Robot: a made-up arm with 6 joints.
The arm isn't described. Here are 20 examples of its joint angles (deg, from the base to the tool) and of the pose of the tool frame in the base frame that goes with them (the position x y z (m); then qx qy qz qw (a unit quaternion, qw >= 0)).
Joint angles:
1: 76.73 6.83 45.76 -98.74 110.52 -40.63
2: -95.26 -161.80 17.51 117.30 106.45 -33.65
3: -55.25 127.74 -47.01 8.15 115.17 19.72
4: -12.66 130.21 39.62 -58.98 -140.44 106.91
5: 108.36 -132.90 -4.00 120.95 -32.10 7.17
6: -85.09 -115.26 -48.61 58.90 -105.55 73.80
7: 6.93 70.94 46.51 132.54 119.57 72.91
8: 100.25 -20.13 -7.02 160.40 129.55 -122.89
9: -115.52 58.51 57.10 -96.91 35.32 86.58
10: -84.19 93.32 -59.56 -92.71 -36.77 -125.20
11: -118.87 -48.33 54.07 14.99 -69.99 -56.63
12: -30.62 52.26 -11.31 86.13 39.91 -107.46
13: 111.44 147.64 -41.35 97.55 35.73 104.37
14: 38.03 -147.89 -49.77 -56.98 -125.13 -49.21
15: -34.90 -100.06 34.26 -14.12 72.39 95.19
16: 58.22 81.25 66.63 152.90 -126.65 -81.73
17: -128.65 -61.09 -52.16 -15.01 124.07 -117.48
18: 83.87 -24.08 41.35 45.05 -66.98 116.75
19: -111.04 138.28 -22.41 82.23 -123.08 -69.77
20: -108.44 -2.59 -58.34 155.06 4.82 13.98
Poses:
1: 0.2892 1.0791 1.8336 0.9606 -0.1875 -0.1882 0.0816
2: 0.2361 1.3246 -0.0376 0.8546 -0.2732 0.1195 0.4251
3: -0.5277 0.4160 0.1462 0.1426 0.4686 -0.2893 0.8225
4: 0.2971 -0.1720 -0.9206 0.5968 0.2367 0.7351 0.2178
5: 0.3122 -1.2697 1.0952 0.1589 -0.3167 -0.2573 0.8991
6: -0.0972 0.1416 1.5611 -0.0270 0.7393 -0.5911 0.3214
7: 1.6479 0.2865 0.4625 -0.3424 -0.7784 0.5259 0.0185
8: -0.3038 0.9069 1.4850 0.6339 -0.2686 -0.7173 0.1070
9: -0.7583 -1.5211 0.7613 0.0615 -0.0582 -0.9648 0.2488
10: -0.0463 0.4863 0.2299 0.0608 0.2532 0.4170 0.8708
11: 0.1961 0.7057 2.1857 -0.0371 -0.5375 -0.7168 0.4426
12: 0.9957 -0.6207 0.0097 0.4523 0.4162 -0.0122 0.7887
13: 0.2682 -0.8266 0.2048 -0.1602 0.0426 -0.7895 0.5910
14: -0.1576 -0.3204 1.3236 0.0643 0.4148 0.5774 0.7003
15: -1.2139 0.6252 1.3858 -0.0200 0.7378 0.6165 0.2742
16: 0.7934 1.5323 0.4911 -0.1394 -0.4900 -0.4574 0.7289
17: -0.5442 -0.4334 1.1196 -0.3480 -0.5826 0.1810 0.7119
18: 0.1281 0.1443 2.3414 -0.8492 -0.3528 0.1069 0.3781
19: 0.2243 0.5722 -0.3333 0.0666 -0.9849 -0.0552 0.1496
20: -0.0408 -0.7190 0.2891 -0.4770 0.7170 0.2186 0.4588
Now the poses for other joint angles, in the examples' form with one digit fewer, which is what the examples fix.
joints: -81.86 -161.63 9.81 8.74 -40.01 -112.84
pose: -0.347 1.280 0.253 -0.103 -0.657 0.404 0.628
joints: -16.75 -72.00 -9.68 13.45 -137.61 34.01
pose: -0.070 -0.194 1.907 -0.119 0.638 -0.044 0.760
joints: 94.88 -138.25 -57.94 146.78 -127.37 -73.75
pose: -0.115 -0.286 1.361 0.574 -0.065 -0.497 0.647
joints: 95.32 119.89 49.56 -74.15 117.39 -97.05
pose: 0.037 0.765 -0.825 0.840 -0.060 0.273 0.465
